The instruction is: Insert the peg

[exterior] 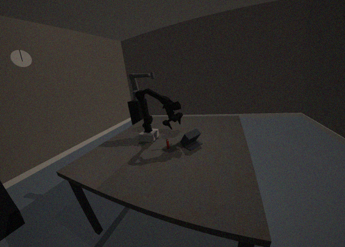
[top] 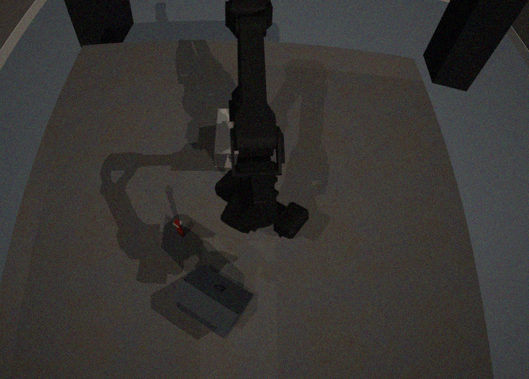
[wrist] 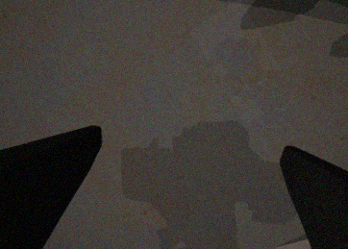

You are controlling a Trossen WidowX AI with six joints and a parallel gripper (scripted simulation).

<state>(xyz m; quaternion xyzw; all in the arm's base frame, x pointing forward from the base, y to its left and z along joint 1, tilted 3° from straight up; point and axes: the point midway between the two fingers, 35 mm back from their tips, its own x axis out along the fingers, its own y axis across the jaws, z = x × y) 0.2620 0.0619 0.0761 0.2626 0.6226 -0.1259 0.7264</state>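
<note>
Now: the red peg 19 cm to the right of my gripper tip, 5 cm below it and 1 cm ahead of it. Also, from my gripper tip: sloped panel 16 cm ahead, 9 cm to the right, 5 cm below.
</note>
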